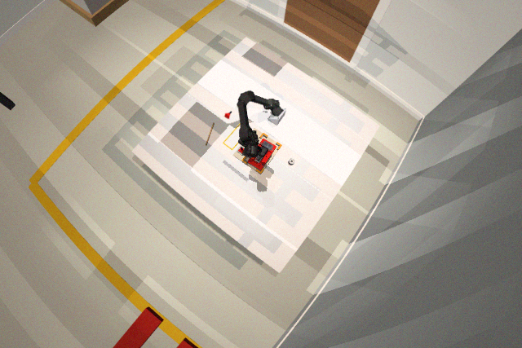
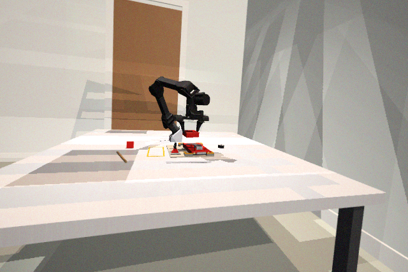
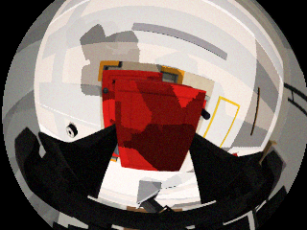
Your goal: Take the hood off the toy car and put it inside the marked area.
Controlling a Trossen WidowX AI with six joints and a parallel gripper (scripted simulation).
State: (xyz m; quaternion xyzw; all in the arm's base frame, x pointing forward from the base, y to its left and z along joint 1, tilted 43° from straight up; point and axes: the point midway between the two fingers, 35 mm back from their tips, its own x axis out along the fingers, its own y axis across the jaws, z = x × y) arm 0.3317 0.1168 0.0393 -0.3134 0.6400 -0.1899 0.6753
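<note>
My gripper tip is 100 mm above the tan base plate, 50 mm past it and 10 mm to the right of it. From my gripper tip the other things lie so: red hood right at my gripper tip; thin wooden stick 330 mm to the right, 100 mm below, 70 mm ahead.
</note>
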